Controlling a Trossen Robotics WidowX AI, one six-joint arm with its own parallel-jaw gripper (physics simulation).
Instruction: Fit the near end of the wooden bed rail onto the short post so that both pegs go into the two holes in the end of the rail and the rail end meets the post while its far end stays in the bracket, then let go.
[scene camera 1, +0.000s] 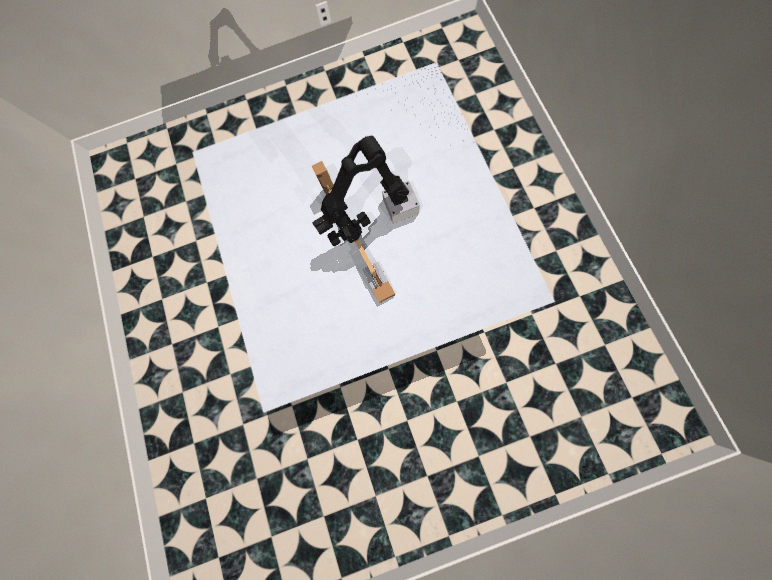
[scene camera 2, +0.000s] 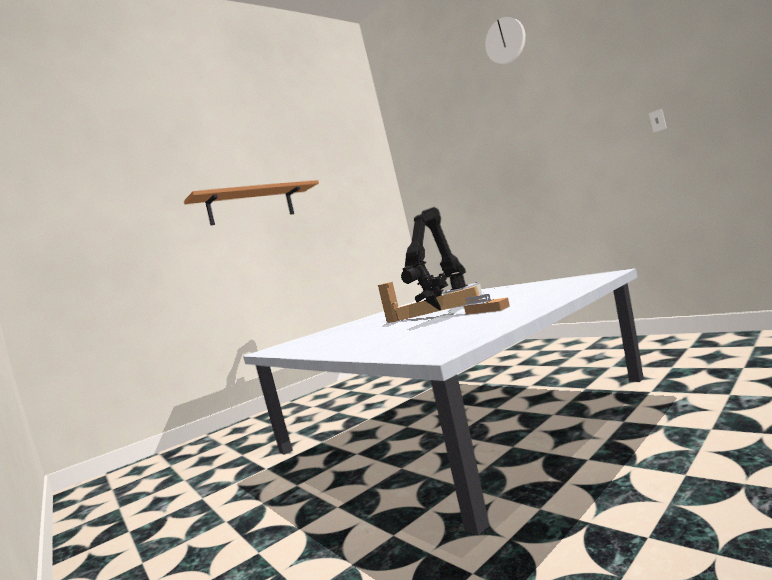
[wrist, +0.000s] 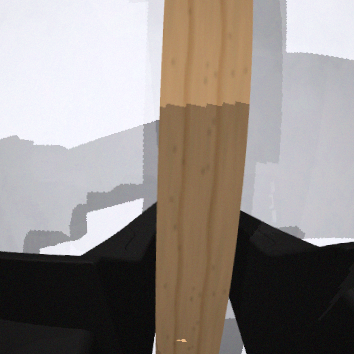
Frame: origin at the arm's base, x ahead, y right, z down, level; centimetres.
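Seen in the pictures: gripper, fingertip midpoint: (scene camera 1: 356, 239) (scene camera 2: 441, 309) (wrist: 187, 206); arm's base at its link origin: (scene camera 1: 399, 196) (scene camera 2: 459, 287).
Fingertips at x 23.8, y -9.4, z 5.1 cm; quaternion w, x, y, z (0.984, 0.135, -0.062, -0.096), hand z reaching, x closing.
Offsets run from my fingertips to a thing's top centre. "*": to the spot under its first point. Level surfaces: height alone.
The wooden rail (scene camera 1: 366, 257) (scene camera 2: 455, 299) (wrist: 205, 150) runs between the short post and the bracket. My gripper (scene camera 1: 355, 239) (scene camera 2: 433, 301) (wrist: 187, 206) is shut on the rail partway along it, one finger on each side. The upright short post @[* dx +4.0, dy +28.0, dz -15.2 cm] (scene camera 1: 319, 168) (scene camera 2: 386, 299) stands at one end. In scene camera 2 the rail's near end is at the post's lower part, touching or very close; the pegs and holes are hidden. The far end is at the grey wire-like bracket @[* dx -2.1, dy -19.6, dz -2.4 cm] (scene camera 1: 375, 278) (scene camera 2: 479, 299) by a wooden block @[dx -3.0, dy -21.8, dz -0.7 cm] (scene camera 1: 384, 291) (scene camera 2: 488, 306); how deeply it sits there is unclear.
The white table @[dz +2.8 cm] (scene camera 1: 299, 336) (scene camera 2: 349, 346) carries the arm and the wooden parts. The arm's grey base block (scene camera 1: 403, 212) stands beside the rail in scene camera 1. The arm arches over from it. A wall shelf (scene camera 2: 252, 190) hangs away from the table.
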